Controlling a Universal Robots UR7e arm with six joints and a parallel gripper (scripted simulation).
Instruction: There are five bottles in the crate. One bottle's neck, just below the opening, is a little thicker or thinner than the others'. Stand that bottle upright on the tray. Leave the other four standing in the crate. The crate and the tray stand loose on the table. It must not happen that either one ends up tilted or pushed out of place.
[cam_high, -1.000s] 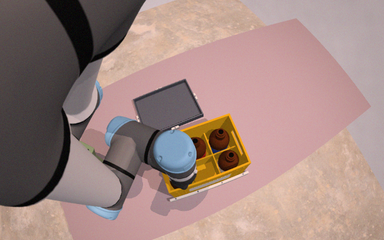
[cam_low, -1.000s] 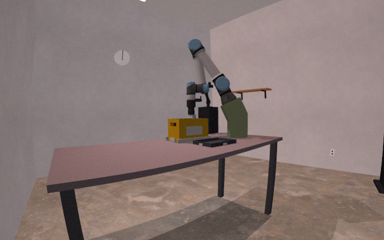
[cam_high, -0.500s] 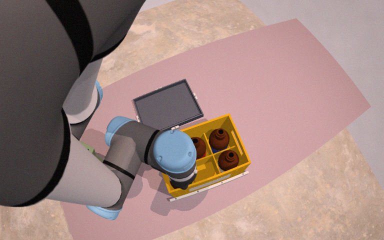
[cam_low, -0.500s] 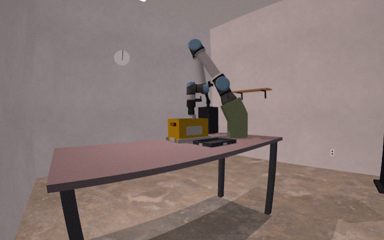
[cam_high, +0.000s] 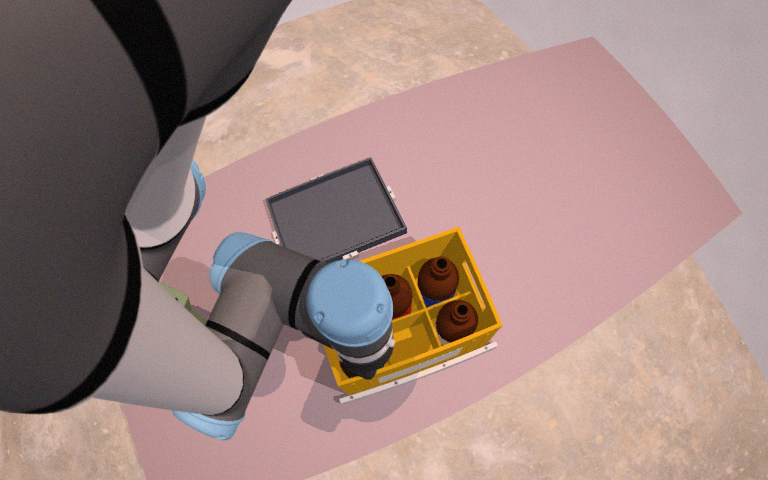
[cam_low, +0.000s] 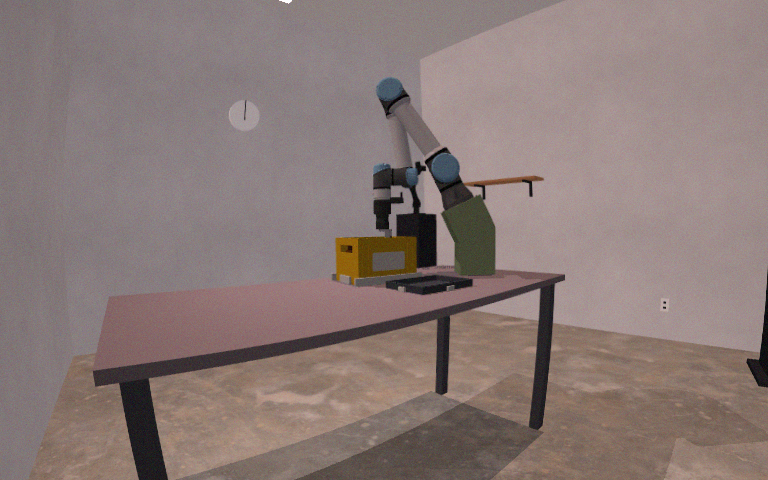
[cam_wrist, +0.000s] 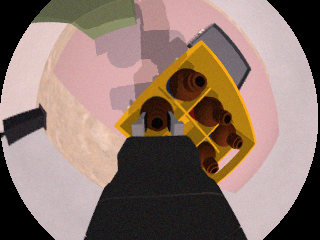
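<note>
Now: hand 100 mm short of the crate, 80 mm above it and 30 mm to the right of it. The rest, counted from my hand: glass bottle (180 mm ahead, 70 mm below, 30 mm to the right); then dark tray (310 mm to the left, 150 mm below, 110 mm ahead).
</note>
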